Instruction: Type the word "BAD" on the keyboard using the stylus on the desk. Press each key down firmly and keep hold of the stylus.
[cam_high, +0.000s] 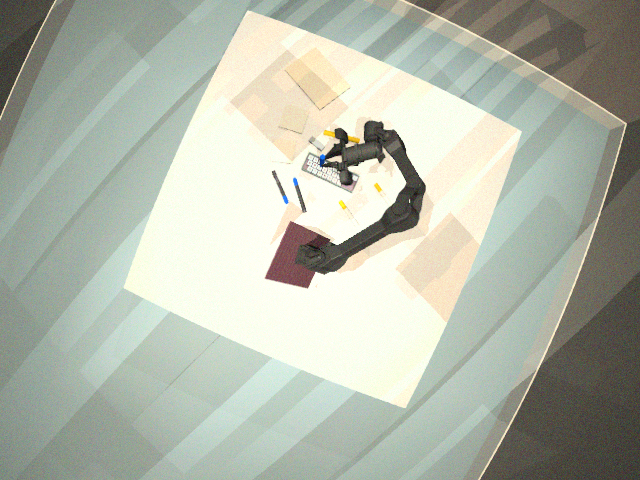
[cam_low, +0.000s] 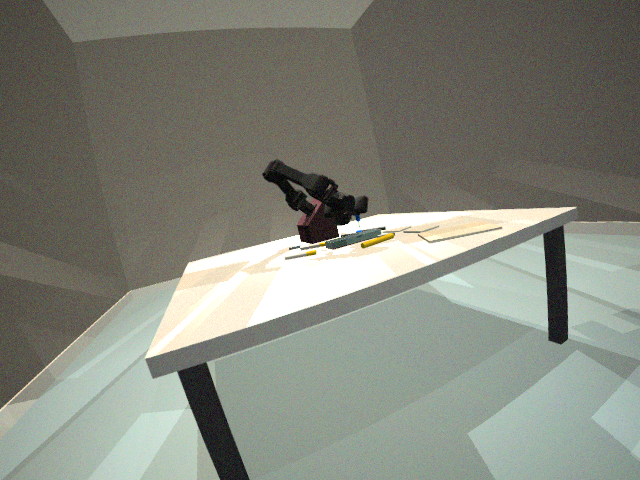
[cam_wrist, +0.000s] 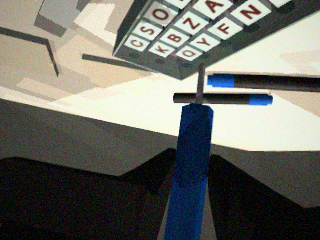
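Now: the grey block 100 mm below my gripper tip, 100 mm ahead of it and 50 mm to the left of it. From my gripper tip the other things lie so: yellow bar (150 mm ahead, 90 mm below, 40 mm to the right); then stylus (10 mm below).
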